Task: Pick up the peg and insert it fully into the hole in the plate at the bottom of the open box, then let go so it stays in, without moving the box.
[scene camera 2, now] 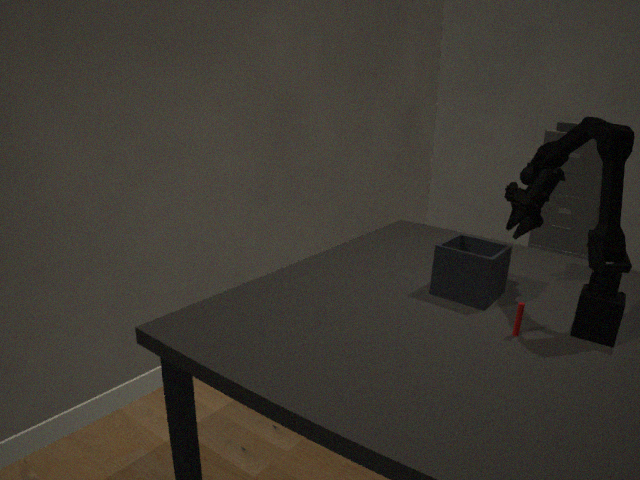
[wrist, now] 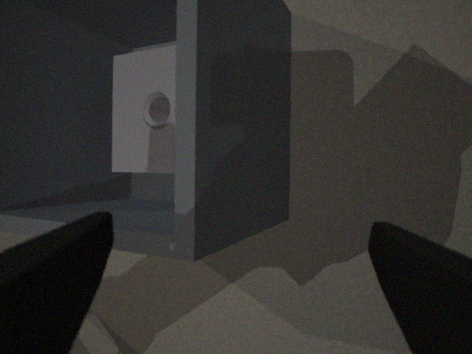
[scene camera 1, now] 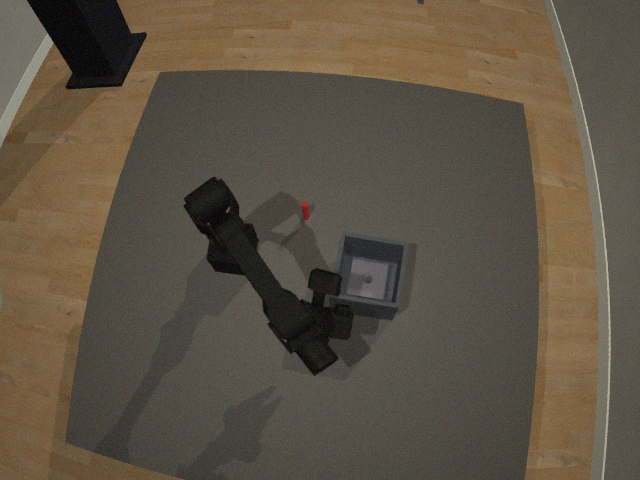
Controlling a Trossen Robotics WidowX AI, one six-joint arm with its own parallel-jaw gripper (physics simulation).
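Places are measured from the arm's base along level axes (x ahead, y left, z up), in metres.
Where they show: gripper, between the fingertips: (scene camera 2: 510, 234) (wrist: 244, 231); arm's base, origin of its link: (scene camera 2: 602, 294).
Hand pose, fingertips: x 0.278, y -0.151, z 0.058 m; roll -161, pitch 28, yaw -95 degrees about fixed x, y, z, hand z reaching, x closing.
Each offset is from my fingertips to the centre of the thing. Level surfaces: height alone.
A red peg @(dx -0.111, dy +0.277, dz -0.121 m) (scene camera 1: 305, 211) (scene camera 2: 519, 319) stands upright on the table between the arm's base and the box; it does not show in the wrist view. The open blue-grey box @(dx +0.067, dy +0.108, dz -0.092 m) (scene camera 1: 369, 305) (scene camera 2: 460, 276) (wrist: 240, 125) stands on the table. A pale plate @(dx +0.067, dy +0.108, dz -0.126 m) (scene camera 1: 377, 268) (wrist: 130, 100) lies at its bottom, with a round hole (scene camera 1: 367, 279) (wrist: 159, 110) near its middle; a box wall hides part of the plate in the wrist view. My gripper (scene camera 1: 337, 301) (scene camera 2: 512, 231) (wrist: 244, 231) is open and empty, above the table beside the box, higher than the rim and apart from the peg.
The dark grey table top @(dz -0.161 m) (scene camera 1: 439, 155) (scene camera 2: 336, 335) carries the box, peg and arm. The arm's base (scene camera 1: 224, 258) (scene camera 2: 598, 315) stands near the peg. The box walls rise high around the plate. The arm casts shadows over the table and partly into the box.
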